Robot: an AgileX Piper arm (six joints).
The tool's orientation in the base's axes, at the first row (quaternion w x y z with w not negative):
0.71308 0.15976 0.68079 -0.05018
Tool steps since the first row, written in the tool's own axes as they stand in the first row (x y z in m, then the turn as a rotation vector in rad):
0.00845 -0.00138 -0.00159 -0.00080 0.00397 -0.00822
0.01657 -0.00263 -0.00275 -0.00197 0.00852 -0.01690
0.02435 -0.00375 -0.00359 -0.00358 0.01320 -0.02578
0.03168 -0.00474 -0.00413 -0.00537 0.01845 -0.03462
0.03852 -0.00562 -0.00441 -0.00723 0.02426 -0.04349
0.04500 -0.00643 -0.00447 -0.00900 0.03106 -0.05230
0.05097 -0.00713 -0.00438 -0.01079 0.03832 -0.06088
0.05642 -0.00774 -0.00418 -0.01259 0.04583 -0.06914
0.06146 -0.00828 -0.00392 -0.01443 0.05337 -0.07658
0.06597 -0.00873 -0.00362 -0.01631 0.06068 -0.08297
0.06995 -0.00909 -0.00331 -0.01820 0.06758 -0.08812
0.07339 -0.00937 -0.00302 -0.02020 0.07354 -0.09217
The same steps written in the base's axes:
-0.00134 0.00040 -0.00859 -0.00676 0.00607 0.00124
-0.00226 0.00075 -0.01683 -0.01381 0.01276 0.00293
-0.00286 0.00108 -0.02471 -0.02104 0.01957 0.00507
-0.00316 0.00137 -0.03211 -0.02809 0.02688 0.00748
-0.00322 0.00162 -0.03901 -0.03501 0.03472 0.01005
-0.00307 0.00182 -0.04554 -0.04157 0.04349 0.01269
-0.00278 0.00201 -0.05154 -0.04779 0.05263 0.01542
-0.00239 0.00217 -0.05701 -0.05363 0.06190 0.01822
-0.00196 0.00232 -0.06206 -0.05868 0.07095 0.02107
-0.00149 0.00246 -0.06658 -0.06279 0.07947 0.02395
-0.00103 0.00261 -0.07056 -0.06585 0.08723 0.02680
-0.00060 0.00276 -0.07399 -0.06813 0.09377 0.02964

